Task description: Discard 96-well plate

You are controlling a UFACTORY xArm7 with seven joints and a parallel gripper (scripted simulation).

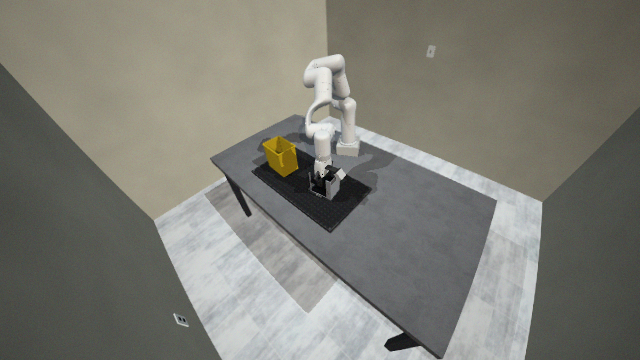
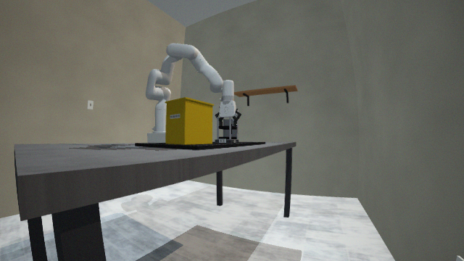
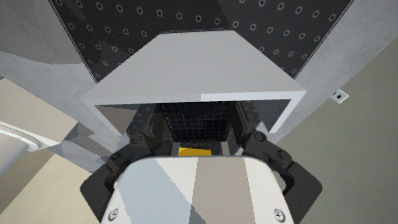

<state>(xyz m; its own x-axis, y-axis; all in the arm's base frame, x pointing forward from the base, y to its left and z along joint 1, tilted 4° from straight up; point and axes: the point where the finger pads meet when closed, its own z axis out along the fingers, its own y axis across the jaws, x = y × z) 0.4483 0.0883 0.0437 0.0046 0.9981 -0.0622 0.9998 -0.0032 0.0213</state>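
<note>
Right now my hand is 5 cm past the yellow plastics bin W1, 36 cm to the left of it and 1 cm above it. The rest, counted from my hand: black 96-well plate (1 cm below).
</note>
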